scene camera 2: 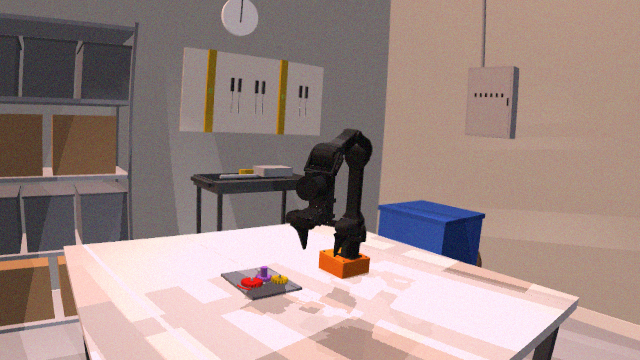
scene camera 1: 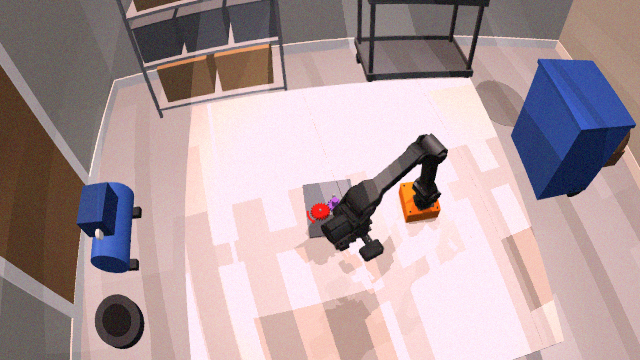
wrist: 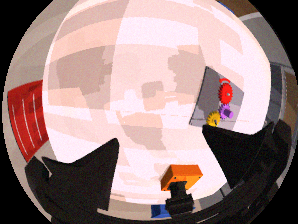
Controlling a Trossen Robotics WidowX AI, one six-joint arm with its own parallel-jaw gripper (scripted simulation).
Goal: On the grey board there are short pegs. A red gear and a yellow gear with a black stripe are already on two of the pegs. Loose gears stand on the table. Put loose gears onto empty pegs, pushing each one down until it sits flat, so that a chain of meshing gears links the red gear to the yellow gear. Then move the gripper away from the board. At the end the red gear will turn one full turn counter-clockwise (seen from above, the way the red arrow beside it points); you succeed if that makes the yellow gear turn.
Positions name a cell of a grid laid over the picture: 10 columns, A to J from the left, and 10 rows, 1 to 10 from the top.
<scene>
The gripper shows in scene camera 2 (E8), in scene camera 1 (F7) and in the wrist view (F7).
</scene>
